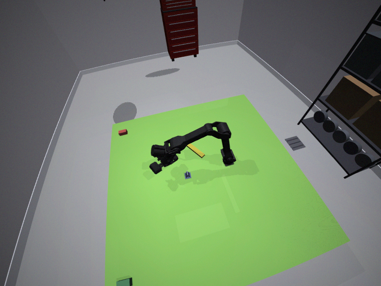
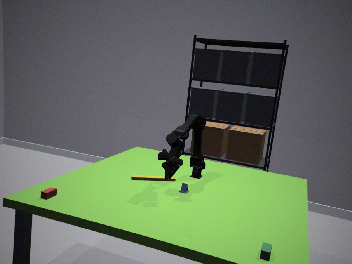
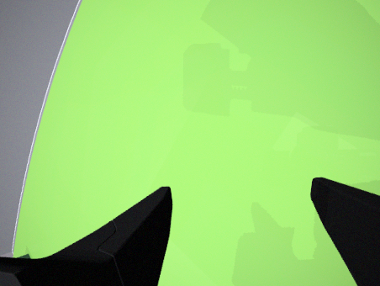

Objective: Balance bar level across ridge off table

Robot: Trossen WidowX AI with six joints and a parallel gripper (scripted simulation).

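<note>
Right now the yellow bar is 230 mm behind my gripper tip, 170 mm to the right of it and 100 mm below it. The rest, counted from my gripper tip: red block: 280 mm ahead, 480 mm to the right, 90 mm below; green block: 280 mm ahead, 520 mm to the left, 90 mm below.
</note>
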